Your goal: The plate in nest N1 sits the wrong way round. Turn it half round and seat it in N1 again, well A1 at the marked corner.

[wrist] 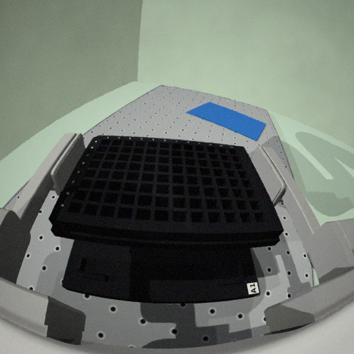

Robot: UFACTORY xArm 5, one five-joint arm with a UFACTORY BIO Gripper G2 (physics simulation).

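There's a flat blue rectangle (247,126) that I can see here, and I can see a black well plate (161,193) as well.
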